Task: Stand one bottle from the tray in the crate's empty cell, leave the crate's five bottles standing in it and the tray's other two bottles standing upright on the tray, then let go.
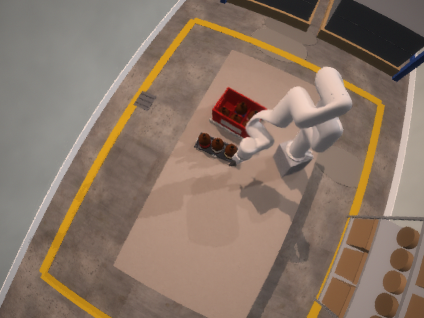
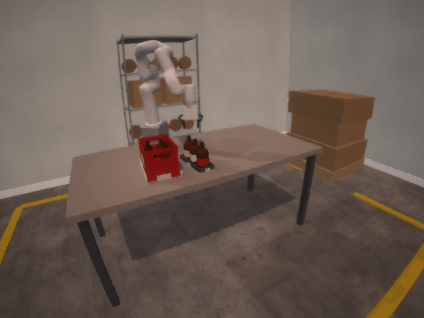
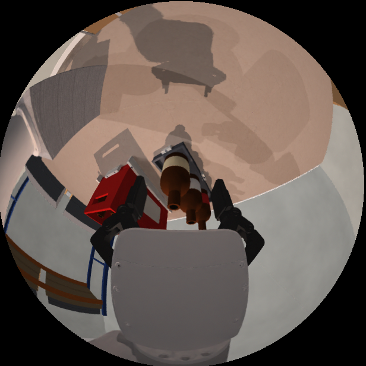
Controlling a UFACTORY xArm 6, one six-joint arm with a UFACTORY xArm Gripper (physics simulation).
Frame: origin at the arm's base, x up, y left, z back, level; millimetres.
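Seen in the pictures: gripper, between the fingertips: [image 2: 191, 128]; arm's base, origin of its link: [image 1: 296, 151] [image 2: 153, 123].
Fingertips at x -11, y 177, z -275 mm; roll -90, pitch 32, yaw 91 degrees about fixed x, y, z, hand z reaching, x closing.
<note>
Offsets run from my fingertips to a thing's top centre. "pt": to the spot under its first point. Level surfaces: height alone.
Three brown bottles stand upright in a row on the dark tray @(pt dx -165, dy -10, dz -279 mm) [image 1: 197, 146] [image 2: 205, 168] [image 3: 163, 156]: one with a cream label @(dx -24, dy -54, dz -72 mm) [image 1: 231, 150] [image 3: 175, 179] at the robot's end, one with a white label @(dx -24, dy -56, dz -161 mm) [image 1: 217, 144] [image 3: 191, 197] in the middle, one with a red label @(dx -24, dy -53, dz -246 mm) [image 1: 204, 140] [image 2: 202, 154] at the far end. The red crate @(dx -9, dy -288, dz -121 mm) [image 1: 228, 123] [image 2: 167, 164] [image 3: 111, 194] stands beside the tray and holds brown bottles [image 1: 241, 107] [image 2: 161, 146]; its cells are partly hidden. My gripper [image 2: 191, 121] [image 3: 179, 185] is open and empty, above the tray's robot end, higher than the bottle tops.
The table @(dx -184 mm) [image 1: 165, 235] [image 2: 105, 172] carries the crate and tray close together. The robot's base [image 1: 295, 159] stands at one long side. A metal shelf rack [image 2: 120, 75] stands behind the robot, and stacked cardboard boxes [image 2: 330, 120] stand beyond the table's end.
</note>
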